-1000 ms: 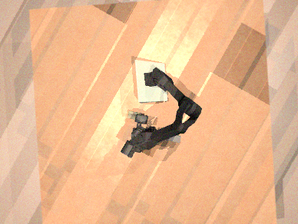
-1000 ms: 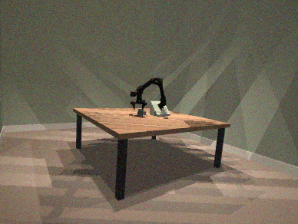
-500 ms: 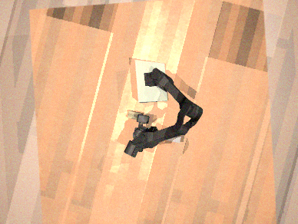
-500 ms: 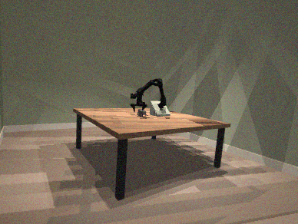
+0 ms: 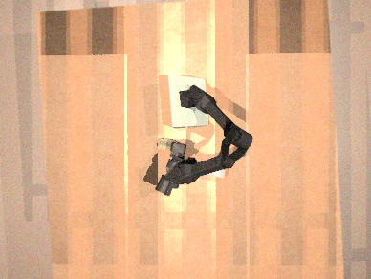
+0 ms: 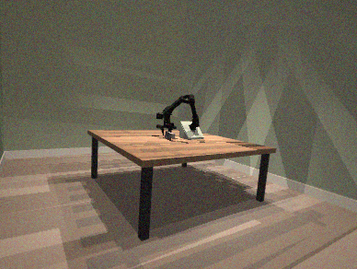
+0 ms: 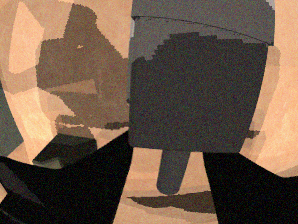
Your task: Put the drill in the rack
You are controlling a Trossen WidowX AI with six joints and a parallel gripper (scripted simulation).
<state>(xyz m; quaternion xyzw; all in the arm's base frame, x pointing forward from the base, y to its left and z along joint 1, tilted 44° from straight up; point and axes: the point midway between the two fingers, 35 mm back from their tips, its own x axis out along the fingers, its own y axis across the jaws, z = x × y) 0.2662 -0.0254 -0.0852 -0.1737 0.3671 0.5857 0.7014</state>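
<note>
Right now the drill is 20 mm ahead of my gripper tip, 50 mm to the left of it and 30 mm above it. From my gripper tip the other things lie so: small olive block (90 mm behind, 30 mm to the right); then light grey block (30 mm ahead, 110 mm to the left, 20 mm above).
</note>
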